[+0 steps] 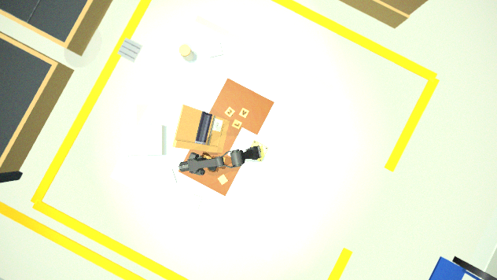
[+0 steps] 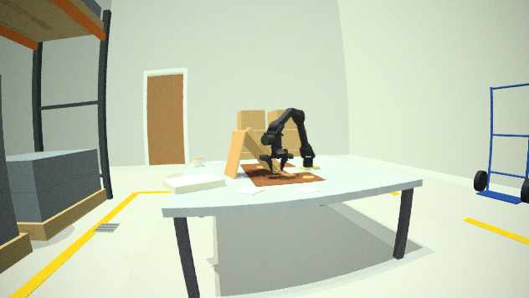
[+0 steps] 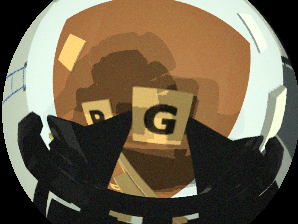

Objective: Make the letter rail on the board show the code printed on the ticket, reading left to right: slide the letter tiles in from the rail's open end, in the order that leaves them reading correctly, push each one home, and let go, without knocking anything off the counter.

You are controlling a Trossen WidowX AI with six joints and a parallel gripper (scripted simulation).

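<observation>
Now: gripper tip 6 cm short of the white ticket, 25 cm to the left of it and 5 cm below it. The rest, counted from my gripper tip: letter tile: right at my gripper tip; small cup: 53 cm ahead, 57 cm to the right; brown mat: 6 cm behind, 22 cm to the right, 3 cm below.
</observation>
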